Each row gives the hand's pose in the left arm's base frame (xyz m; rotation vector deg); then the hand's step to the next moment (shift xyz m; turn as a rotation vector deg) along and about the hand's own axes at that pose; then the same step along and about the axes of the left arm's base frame.
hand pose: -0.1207 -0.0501 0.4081 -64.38 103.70 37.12
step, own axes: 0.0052 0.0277 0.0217 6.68 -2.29 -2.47
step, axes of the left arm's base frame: -0.0169 0.0273 -0.0154 -0.30 -5.84 -4.67
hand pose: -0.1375 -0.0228 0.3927 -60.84 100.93 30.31
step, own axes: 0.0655 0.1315 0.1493 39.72 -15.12 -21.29
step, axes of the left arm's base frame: -0.0435 0.1519 -0.1375 -3.93 -40.40 -24.74
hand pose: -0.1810 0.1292 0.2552 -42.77 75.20 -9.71
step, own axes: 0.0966 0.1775 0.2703 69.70 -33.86 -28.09
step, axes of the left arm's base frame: 0.2226 0.1930 -0.1646 3.71 -72.75 -38.57
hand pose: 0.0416 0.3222 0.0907 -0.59 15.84 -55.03
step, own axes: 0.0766 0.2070 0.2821 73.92 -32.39 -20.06
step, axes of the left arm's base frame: 0.2754 0.0252 0.2276 9.08 -76.23 -31.98
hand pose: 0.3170 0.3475 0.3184 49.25 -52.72 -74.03
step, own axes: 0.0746 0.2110 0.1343 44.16 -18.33 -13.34
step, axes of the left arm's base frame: -0.0356 -0.0574 0.2521 7.07 -45.43 -18.72
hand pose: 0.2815 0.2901 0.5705 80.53 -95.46 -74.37
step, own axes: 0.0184 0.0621 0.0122 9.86 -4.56 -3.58
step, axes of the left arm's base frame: -0.0388 -0.0162 0.0507 2.29 -10.30 -4.40
